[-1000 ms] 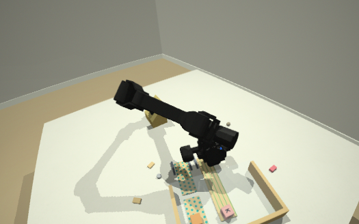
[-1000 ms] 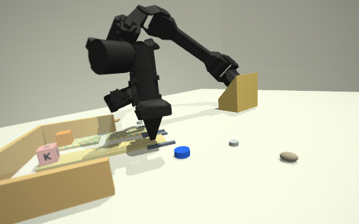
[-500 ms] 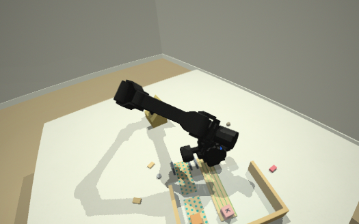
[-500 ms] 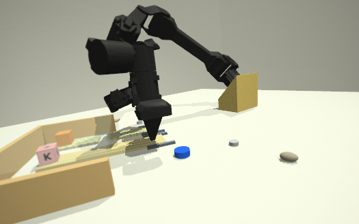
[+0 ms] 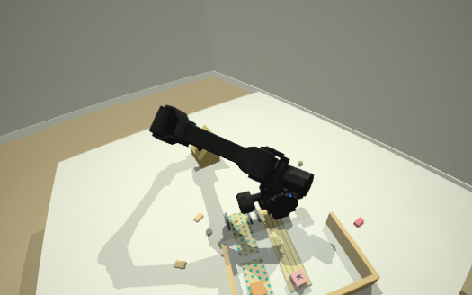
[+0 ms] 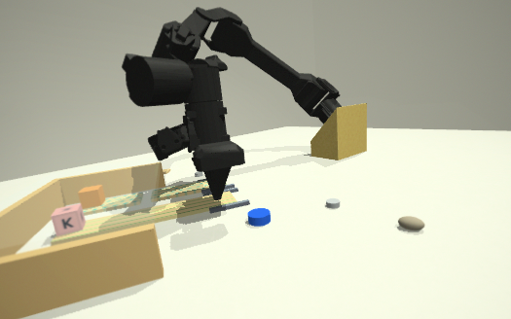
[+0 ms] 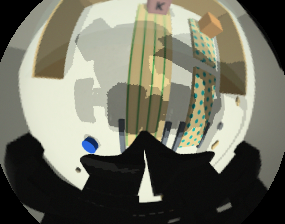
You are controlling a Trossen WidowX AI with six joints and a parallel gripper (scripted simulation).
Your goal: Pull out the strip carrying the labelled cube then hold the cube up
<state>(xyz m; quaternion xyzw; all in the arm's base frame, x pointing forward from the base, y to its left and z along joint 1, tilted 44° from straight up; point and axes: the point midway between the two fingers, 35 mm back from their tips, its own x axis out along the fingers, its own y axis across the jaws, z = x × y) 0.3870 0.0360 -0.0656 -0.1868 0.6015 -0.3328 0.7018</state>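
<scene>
Now: the blue disc 1 cm behind my gripper tip and 10 cm to the left of it. Also, from my gripper tip: tan pebble (13 cm behind, 24 cm to the left).
</scene>
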